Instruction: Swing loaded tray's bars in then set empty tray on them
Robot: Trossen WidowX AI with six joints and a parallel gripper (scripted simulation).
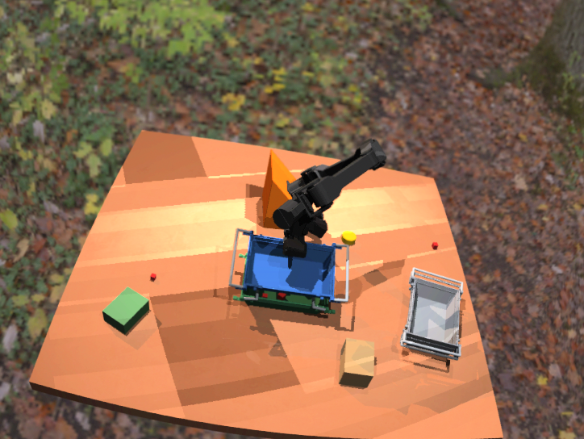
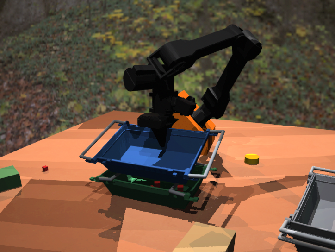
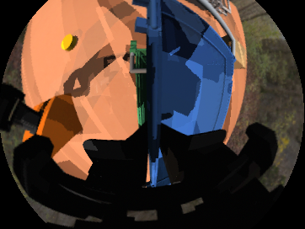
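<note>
Now: the blue tray 70 mm ahead of my gripper tip and 10 mm above it. Round my gripper tip: yellow disc (230 mm behind, 230 mm to the left, 100 mm below); tan box (320 mm ahead, 180 mm to the left, 80 mm below); green box (210 mm ahead, 450 mm to the right, 90 mm below).
</note>
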